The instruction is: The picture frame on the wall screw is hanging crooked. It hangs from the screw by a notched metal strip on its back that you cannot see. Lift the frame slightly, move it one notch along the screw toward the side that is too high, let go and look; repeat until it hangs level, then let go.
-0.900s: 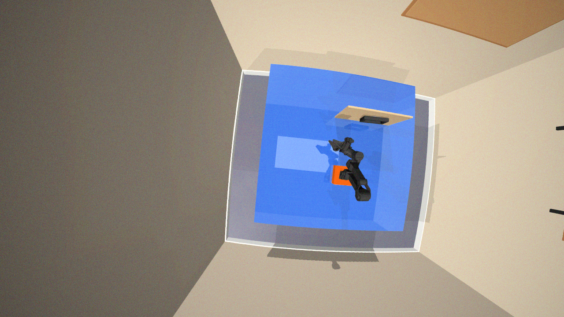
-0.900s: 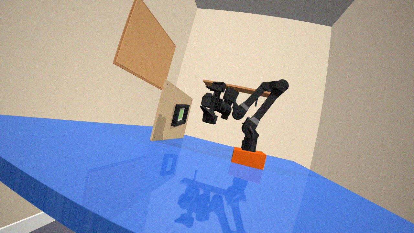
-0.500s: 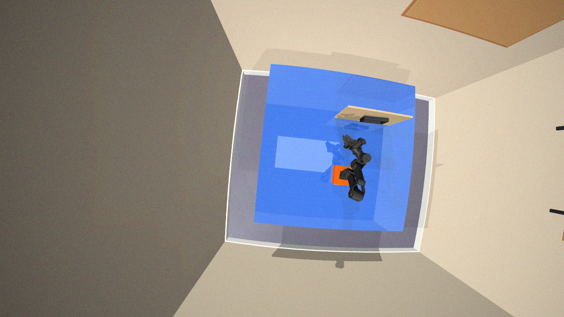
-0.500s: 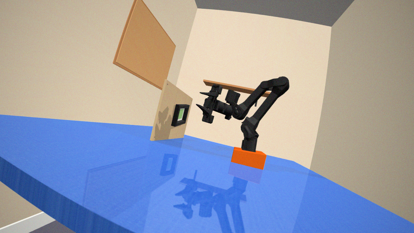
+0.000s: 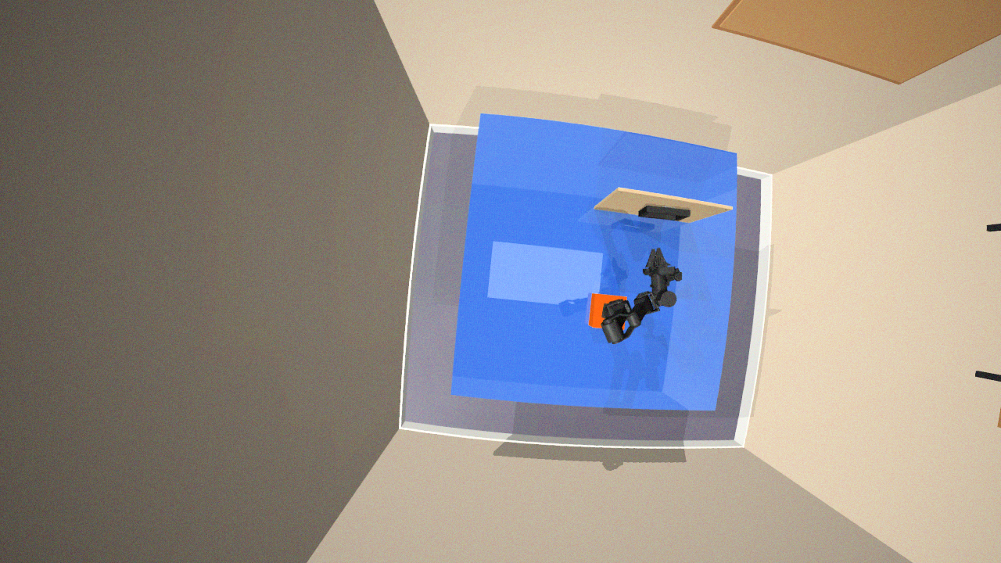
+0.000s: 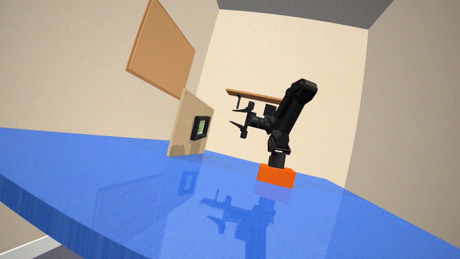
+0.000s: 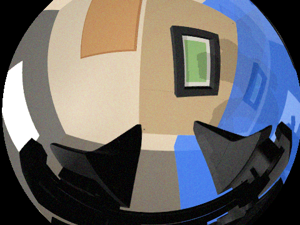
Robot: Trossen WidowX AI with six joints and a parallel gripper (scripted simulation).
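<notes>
Right now the picture frame is 18 cm ahead of my gripper tip, 9 cm below it and 5 cm to the right of it. Also, from my gripper tip: tan wall panel 19 cm ahead, 10 cm below, 4 cm to the right.
</notes>
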